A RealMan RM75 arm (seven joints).
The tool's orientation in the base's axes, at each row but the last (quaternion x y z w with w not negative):
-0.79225 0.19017 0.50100 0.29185
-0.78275 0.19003 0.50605 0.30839
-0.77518 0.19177 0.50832 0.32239
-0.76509 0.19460 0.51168 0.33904
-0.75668 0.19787 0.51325 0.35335
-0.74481 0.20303 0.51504 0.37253
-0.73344 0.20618 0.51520 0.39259
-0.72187 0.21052 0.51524 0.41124
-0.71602 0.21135 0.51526 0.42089
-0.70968 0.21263 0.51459 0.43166
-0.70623 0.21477 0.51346 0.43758
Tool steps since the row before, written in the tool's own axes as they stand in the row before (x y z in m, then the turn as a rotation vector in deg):
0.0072 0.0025 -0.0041 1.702 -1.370 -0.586
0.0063 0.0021 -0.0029 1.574 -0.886 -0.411
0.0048 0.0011 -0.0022 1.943 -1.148 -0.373
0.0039 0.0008 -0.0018 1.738 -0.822 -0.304
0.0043 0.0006 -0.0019 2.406 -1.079 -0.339
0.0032 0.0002 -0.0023 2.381 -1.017 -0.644
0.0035 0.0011 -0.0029 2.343 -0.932 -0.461
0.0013 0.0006 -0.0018 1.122 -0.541 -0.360
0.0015 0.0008 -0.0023 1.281 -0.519 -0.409
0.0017 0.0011 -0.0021 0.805 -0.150 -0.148
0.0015 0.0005 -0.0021 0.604 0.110 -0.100
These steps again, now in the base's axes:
0.0044 -0.0046 -0.0059 1.938 0.640 -0.976
0.0033 -0.0034 -0.0055 1.472 0.399 -1.052
0.0027 -0.0022 -0.0041 1.761 0.625 -1.319
0.0022 -0.0017 -0.0034 1.424 0.438 -1.252
0.0025 -0.0015 -0.0037 1.880 0.627 -1.772
0.0025 -0.0016 -0.0026 2.016 0.352 -1.712
0.0023 -0.0026 -0.0031 1.833 0.441 -1.737
0.0011 -0.0016 -0.0012 1.026 0.153 -0.778
0.0013 -0.0021 -0.0014 1.098 0.121 -0.926
0.0010 -0.0021 -0.0018 0.499 0.072 -0.662
0.0013 -0.0018 -0.0014 0.201 -0.053 -0.586

